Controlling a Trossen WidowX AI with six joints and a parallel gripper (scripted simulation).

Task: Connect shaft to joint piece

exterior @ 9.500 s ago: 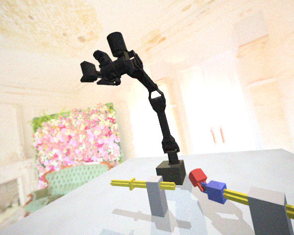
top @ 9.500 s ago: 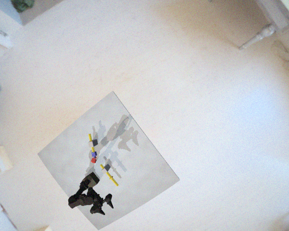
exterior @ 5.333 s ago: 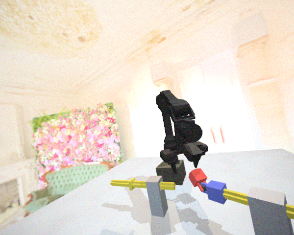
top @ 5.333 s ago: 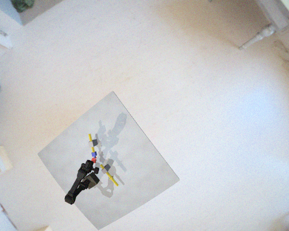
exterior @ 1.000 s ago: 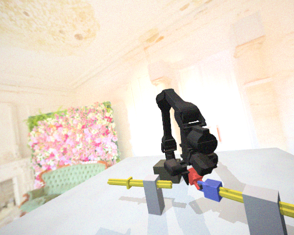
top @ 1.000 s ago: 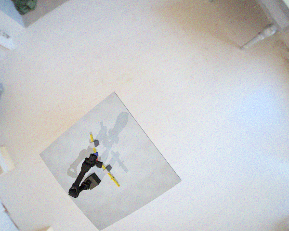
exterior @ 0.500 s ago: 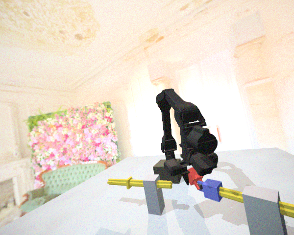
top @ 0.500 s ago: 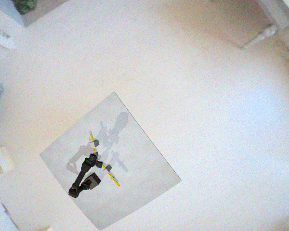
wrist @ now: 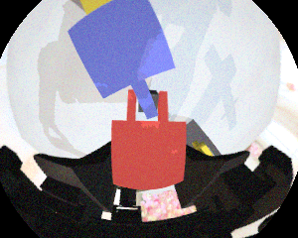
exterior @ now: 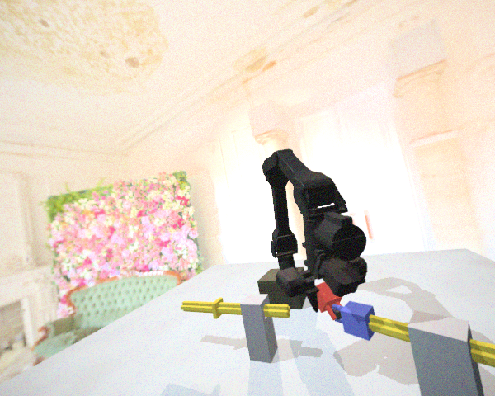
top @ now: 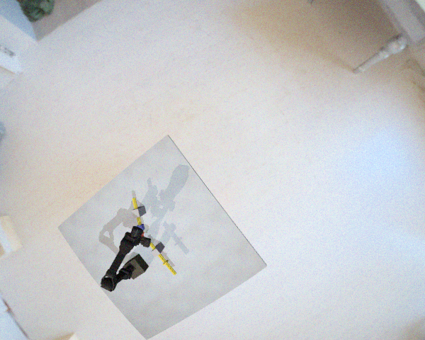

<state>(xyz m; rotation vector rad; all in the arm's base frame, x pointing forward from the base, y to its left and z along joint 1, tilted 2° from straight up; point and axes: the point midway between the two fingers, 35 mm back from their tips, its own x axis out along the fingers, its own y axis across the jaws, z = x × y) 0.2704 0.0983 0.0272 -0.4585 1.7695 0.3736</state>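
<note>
The red square joint piece is 30 mm above my gripper tip, 20 mm ahead of it and 10 mm to the left of it.
</note>
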